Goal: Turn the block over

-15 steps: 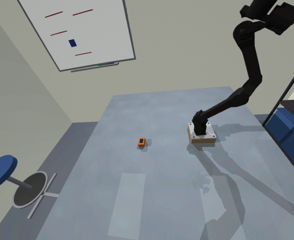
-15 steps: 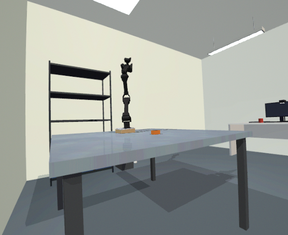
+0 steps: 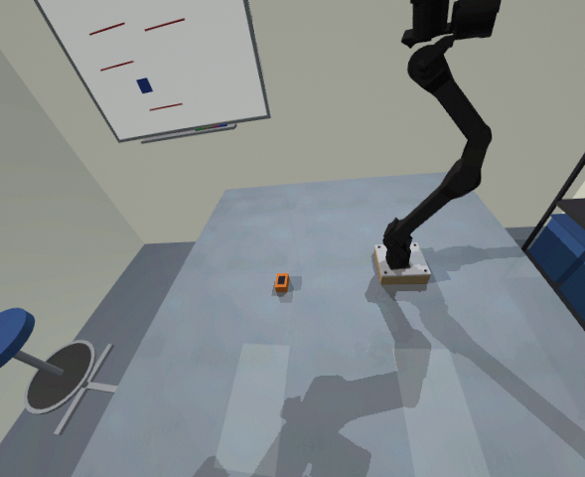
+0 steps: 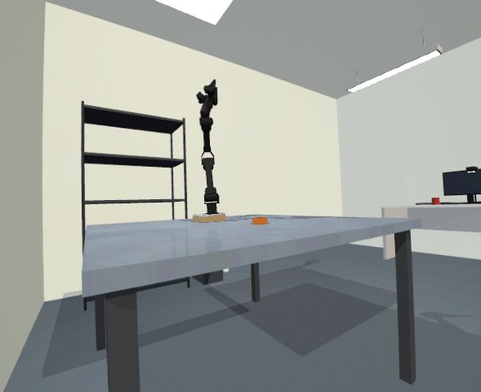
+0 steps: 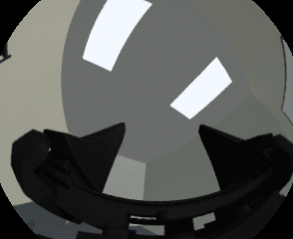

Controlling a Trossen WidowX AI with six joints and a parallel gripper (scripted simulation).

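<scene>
Right now my gripper tip is 340 mm short of the block, 10 mm to the right of it and 810 mm above it.
</scene>
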